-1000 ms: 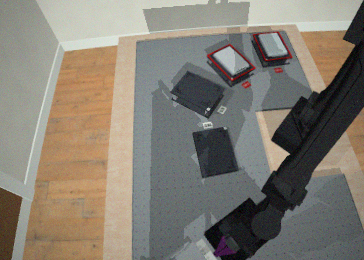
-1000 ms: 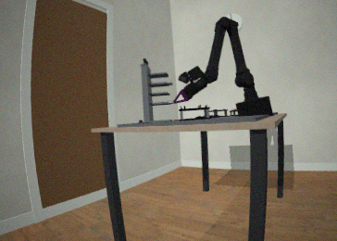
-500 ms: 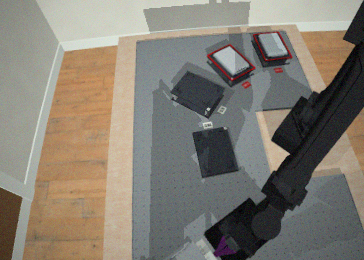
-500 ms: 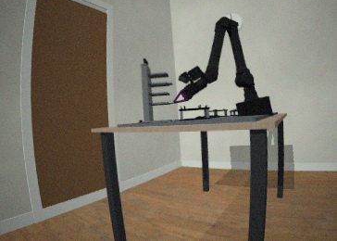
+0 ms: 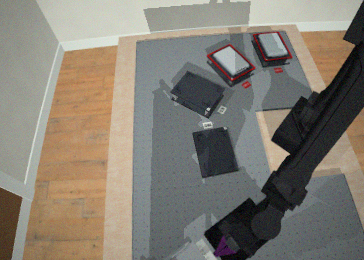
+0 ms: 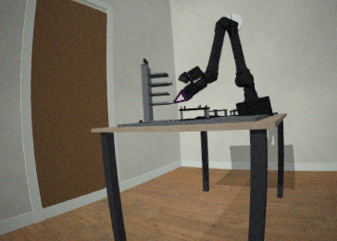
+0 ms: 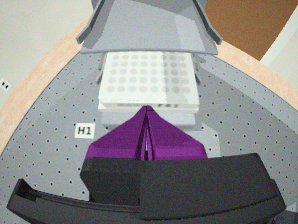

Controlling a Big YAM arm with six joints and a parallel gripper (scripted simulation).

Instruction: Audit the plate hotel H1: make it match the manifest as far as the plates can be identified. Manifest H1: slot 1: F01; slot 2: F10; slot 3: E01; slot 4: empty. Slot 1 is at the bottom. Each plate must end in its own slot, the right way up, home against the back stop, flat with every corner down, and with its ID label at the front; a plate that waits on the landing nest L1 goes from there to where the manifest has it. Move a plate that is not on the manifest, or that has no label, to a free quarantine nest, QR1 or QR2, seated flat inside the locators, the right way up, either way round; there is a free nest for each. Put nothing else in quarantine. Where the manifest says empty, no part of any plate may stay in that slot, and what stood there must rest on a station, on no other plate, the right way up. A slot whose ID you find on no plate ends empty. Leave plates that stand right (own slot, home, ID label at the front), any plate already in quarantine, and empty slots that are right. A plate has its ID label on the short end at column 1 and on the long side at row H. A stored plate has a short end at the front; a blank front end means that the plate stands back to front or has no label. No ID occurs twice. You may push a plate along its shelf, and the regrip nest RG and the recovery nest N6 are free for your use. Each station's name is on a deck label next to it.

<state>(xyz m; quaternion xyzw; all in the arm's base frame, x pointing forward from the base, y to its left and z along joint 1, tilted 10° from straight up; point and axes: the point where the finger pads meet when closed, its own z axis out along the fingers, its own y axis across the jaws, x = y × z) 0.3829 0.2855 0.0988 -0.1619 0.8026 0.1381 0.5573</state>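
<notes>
My hand is 90 mm past the black nest, 40 mm to the left of it and 50 mm above it. From my hand the other things lie so: plate hotel: 140 mm ahead, 60 mm to the left, 50 mm above; then L1 label: 150 mm behind, 470 mm to the right, 100 mm below; then H1 deck label: 20 mm behind, 100 mm to the left, 100 mm below.
</notes>
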